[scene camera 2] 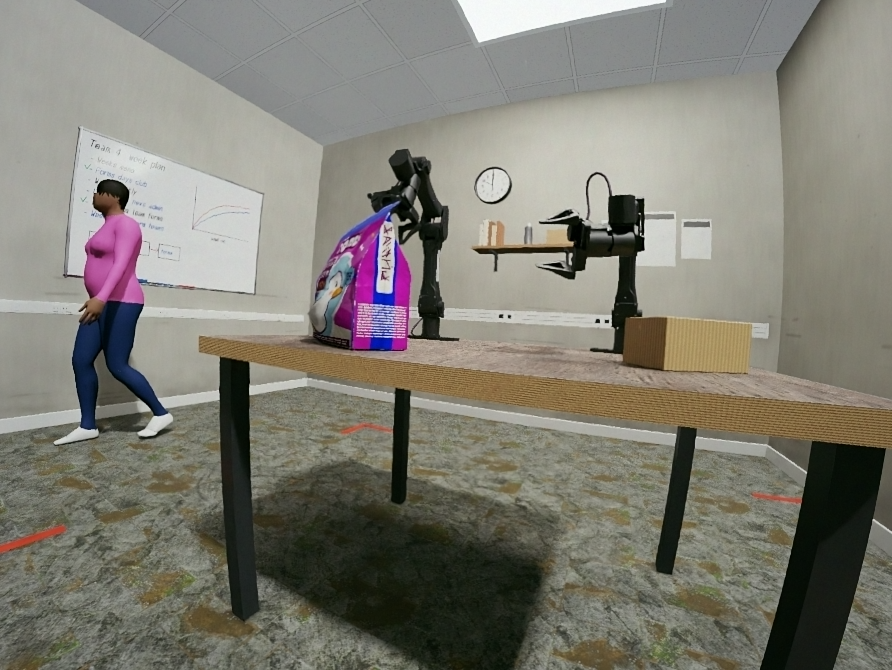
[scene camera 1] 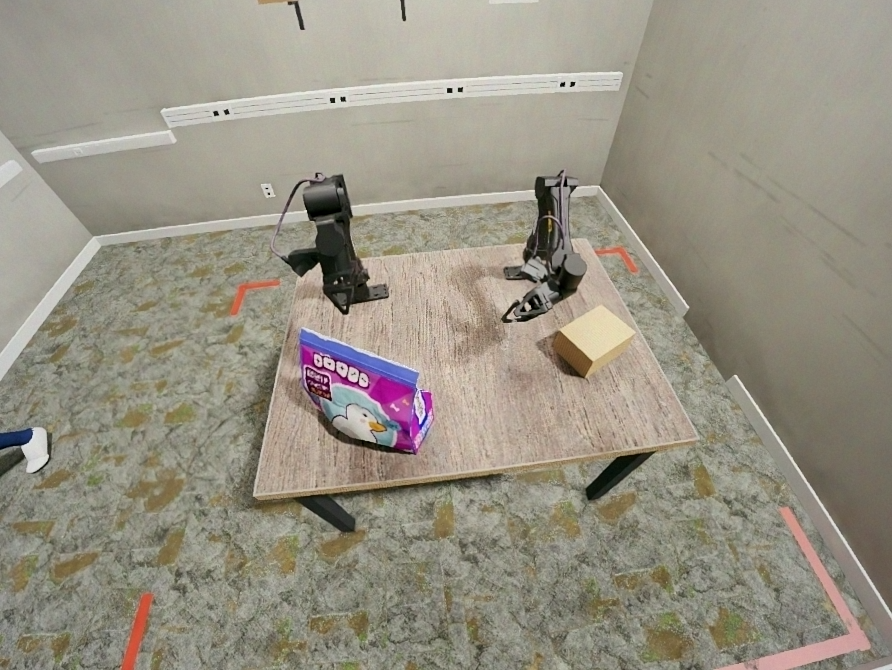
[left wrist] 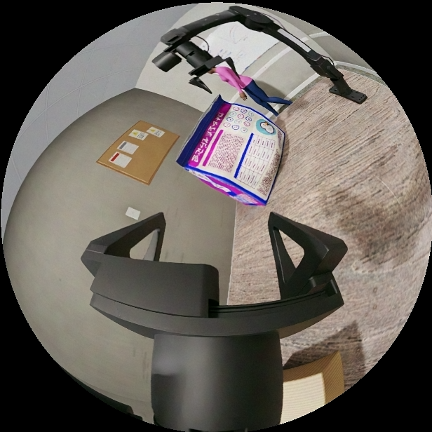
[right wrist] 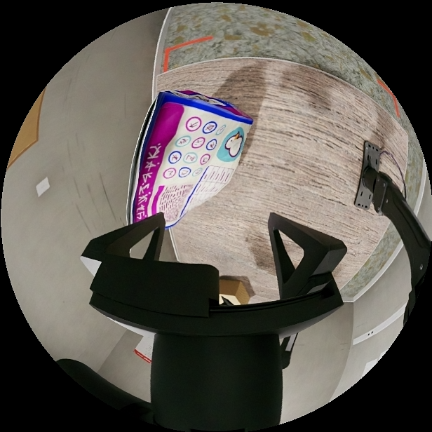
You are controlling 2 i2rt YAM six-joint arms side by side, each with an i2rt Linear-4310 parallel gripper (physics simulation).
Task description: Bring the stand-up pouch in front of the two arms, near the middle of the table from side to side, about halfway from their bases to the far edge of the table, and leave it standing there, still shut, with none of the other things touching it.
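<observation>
The purple, blue-topped stand-up pouch (scene camera 1: 360,400) (scene camera 2: 380,317) (left wrist: 235,150) (right wrist: 192,160) stands upright and shut on the left part of the table (scene camera 1: 490,425) (scene camera 2: 468,378), toward the edge far from the arm bases. Its printed back faces the arms. My right gripper (scene camera 1: 344,306) (left wrist: 225,85) (right wrist: 216,217) is open, raised on the bases' side of the pouch and apart from it; in scene camera 2 the pouch's top partly hides it. My left gripper (scene camera 1: 507,315) (scene camera 2: 540,243) (left wrist: 216,217) is open and empty above the table, well to the right of the pouch.
A plain cardboard box (scene camera 1: 594,338) (scene camera 2: 685,344) (left wrist: 310,390) (right wrist: 234,290) lies on the right part of the table, near the left arm and well apart from the pouch. A person (scene camera 2: 115,266) (left wrist: 240,82) is on the floor beyond the table's left side.
</observation>
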